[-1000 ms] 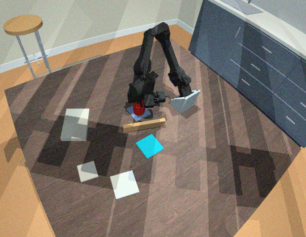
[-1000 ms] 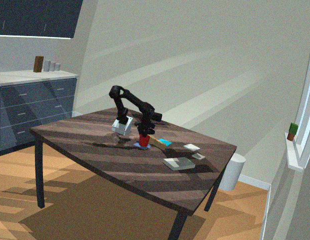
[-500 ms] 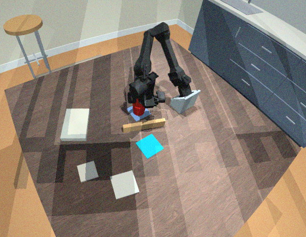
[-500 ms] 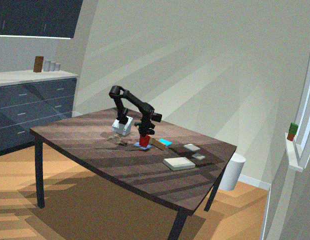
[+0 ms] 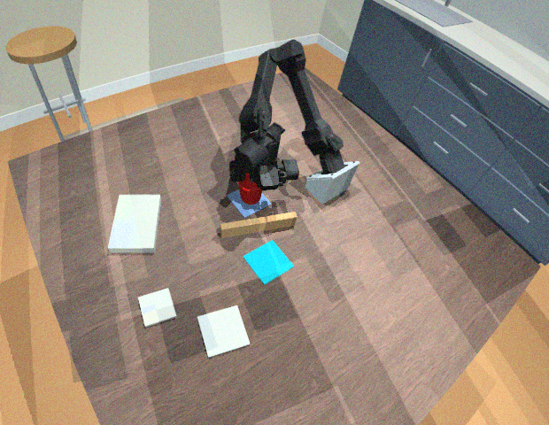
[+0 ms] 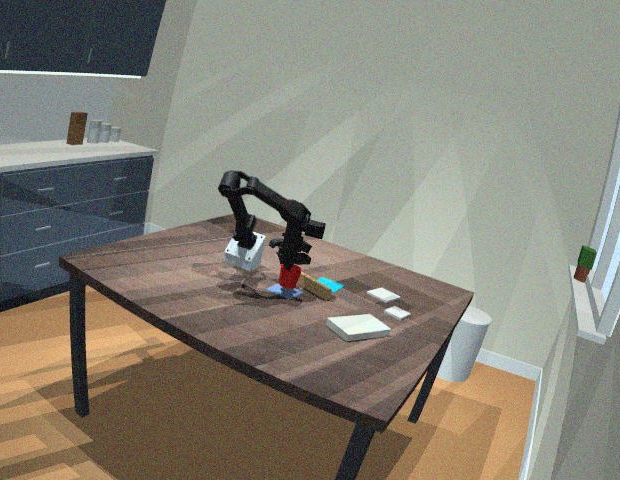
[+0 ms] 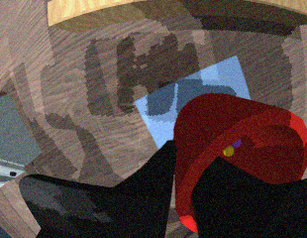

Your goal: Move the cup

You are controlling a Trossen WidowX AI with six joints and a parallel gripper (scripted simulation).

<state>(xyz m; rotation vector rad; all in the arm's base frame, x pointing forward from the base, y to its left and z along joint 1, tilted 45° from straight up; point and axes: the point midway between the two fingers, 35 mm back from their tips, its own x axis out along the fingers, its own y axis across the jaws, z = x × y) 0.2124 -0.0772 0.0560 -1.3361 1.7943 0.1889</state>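
The yellow marble lies 3 cm to the right of my gripper tip, 3 cm ahead of it and 2 cm below it. From my gripper tip the other things lie so: red cup (3 cm ahead, 2 cm to the right); wooden bar (8 cm to the left, 7 cm ahead, 4 cm below); pale blue pad (6 cm below, 2 cm to the right, 2 cm ahead).
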